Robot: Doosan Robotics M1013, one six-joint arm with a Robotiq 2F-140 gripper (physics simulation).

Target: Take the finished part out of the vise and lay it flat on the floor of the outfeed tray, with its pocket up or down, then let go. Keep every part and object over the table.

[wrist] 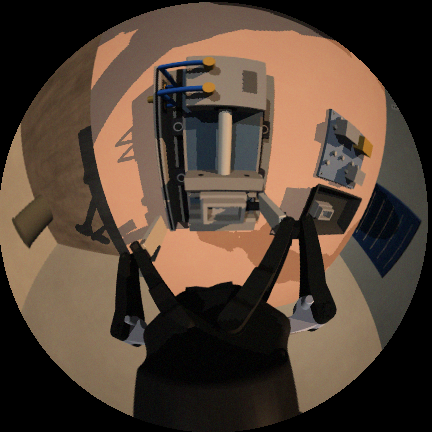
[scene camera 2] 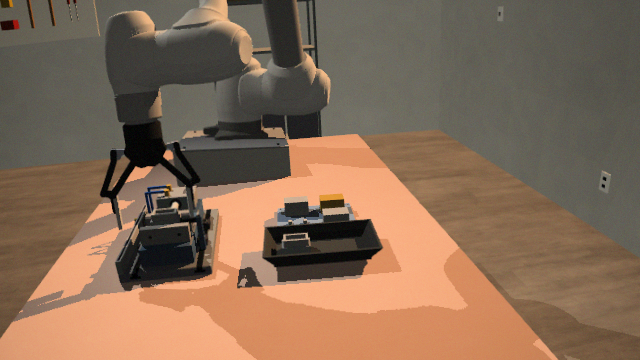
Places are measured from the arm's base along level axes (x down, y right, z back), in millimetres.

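Pixels of known places: gripper, fingertip midpoint: (wrist: 209, 212) (scene camera 2: 156, 221); arm's base, link origin: (scene camera 2: 240, 134).
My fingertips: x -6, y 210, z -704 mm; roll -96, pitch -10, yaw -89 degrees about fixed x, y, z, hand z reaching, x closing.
Ahead of a thing's pixels: the offset from my fingertips to its top centre. "pt": to the spot under its first point.
The vise {dx -3, dy -18, dz +76 mm} (scene camera 2: 165, 236) (wrist: 225, 181) stands at the left of the table in the scene view. The finished part {dx -19, dy -18, dz +9 mm} (scene camera 2: 165, 216) (wrist: 223, 198), a grey block with a rectangular pocket facing up, sits level at its jaws. Whether the jaws press on it, I cannot tell. My gripper (scene camera 2: 156, 219) (wrist: 209, 212) is wide open and empty above the vise, pointing down, with one finger out to each side of the part. The dark outfeed tray {pt dx +64, dy -362, dz -129 mm} (scene camera 2: 340, 254) (wrist: 345, 215) stands right of the vise. A similar grey part {dx +50, dy -285, dz -55 mm} (scene camera 2: 296, 242) (wrist: 324, 211) lies in its left end, pocket up.
A blue plate {dx +88, dy -358, dz +102 mm} (scene camera 2: 282, 218) (wrist: 329, 150) with grey blocks and an orange block {dx +53, dy -409, dz +143 mm} (scene camera 2: 332, 201) (wrist: 365, 146) stands behind the tray. Blue pipes {pt dx -9, dy +14, dz +186 mm} (scene camera 2: 159, 188) (wrist: 187, 89) rise at the rear of the vise. A tall side wall (scene camera 2: 129, 247) runs along the vise's left.
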